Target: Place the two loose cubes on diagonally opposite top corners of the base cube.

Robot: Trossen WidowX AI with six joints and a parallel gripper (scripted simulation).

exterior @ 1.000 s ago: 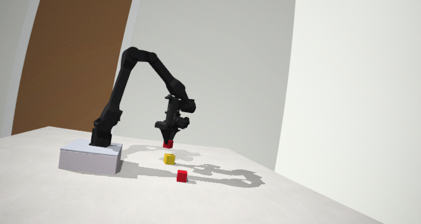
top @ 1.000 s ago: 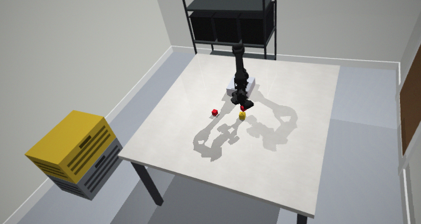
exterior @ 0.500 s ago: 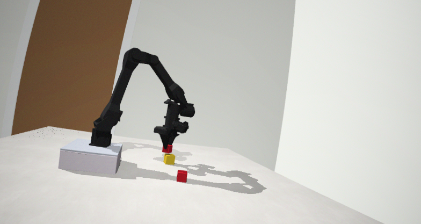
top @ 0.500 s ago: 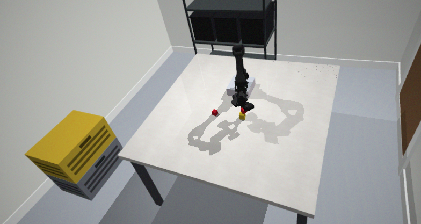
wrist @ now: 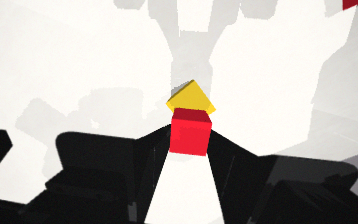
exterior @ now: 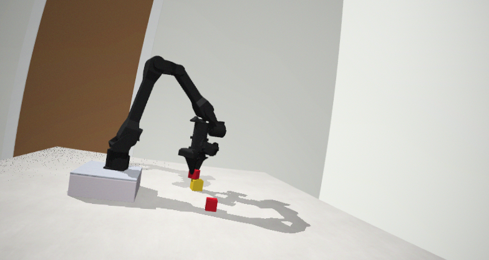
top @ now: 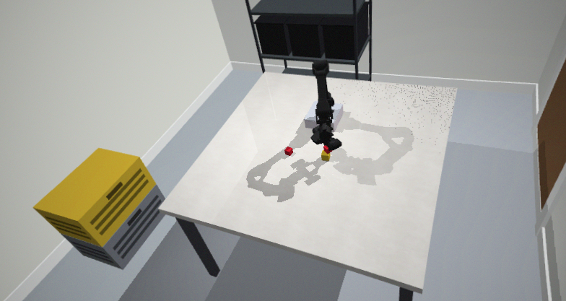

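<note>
Now: the red cube right at my gripper tip. Round my gripper tip: yellow cube (2 cm ahead, 1 cm to the right, 4 cm below).
</note>
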